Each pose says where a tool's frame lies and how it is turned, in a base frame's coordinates. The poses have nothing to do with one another.
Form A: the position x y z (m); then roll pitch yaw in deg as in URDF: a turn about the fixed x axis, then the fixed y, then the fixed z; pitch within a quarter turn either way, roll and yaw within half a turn.
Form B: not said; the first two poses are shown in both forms.
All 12 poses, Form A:
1: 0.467 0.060 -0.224 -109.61 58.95 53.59
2: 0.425 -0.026 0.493 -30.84 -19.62 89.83
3: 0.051 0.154 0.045 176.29 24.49 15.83
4: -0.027 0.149 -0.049 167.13 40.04 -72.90
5: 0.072 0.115 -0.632 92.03 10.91 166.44
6: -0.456 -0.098 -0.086 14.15 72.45 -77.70
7: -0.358 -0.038 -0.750 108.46 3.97 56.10
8: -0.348 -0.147 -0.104 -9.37 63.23 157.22
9: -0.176 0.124 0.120 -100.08 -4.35 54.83
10: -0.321 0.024 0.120 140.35 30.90 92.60
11: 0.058 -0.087 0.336 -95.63 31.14 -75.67
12: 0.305 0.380 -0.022 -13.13 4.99 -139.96
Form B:
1: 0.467 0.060 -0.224 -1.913 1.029 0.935
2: 0.425 -0.026 0.493 -0.538 -0.342 1.568
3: 0.051 0.154 0.045 3.077 0.427 0.276
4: -0.027 0.149 -0.049 2.917 0.699 -1.272
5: 0.072 0.115 -0.632 1.606 0.190 2.905
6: -0.456 -0.098 -0.086 0.247 1.264 -1.356
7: -0.358 -0.038 -0.750 1.893 0.069 0.979
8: -0.348 -0.147 -0.104 -0.164 1.104 2.744
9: -0.176 0.124 0.120 -1.747 -0.076 0.957
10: -0.321 0.024 0.120 2.450 0.539 1.616
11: 0.058 -0.087 0.336 -1.669 0.543 -1.321
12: 0.305 0.380 -0.022 -0.229 0.087 -2.443
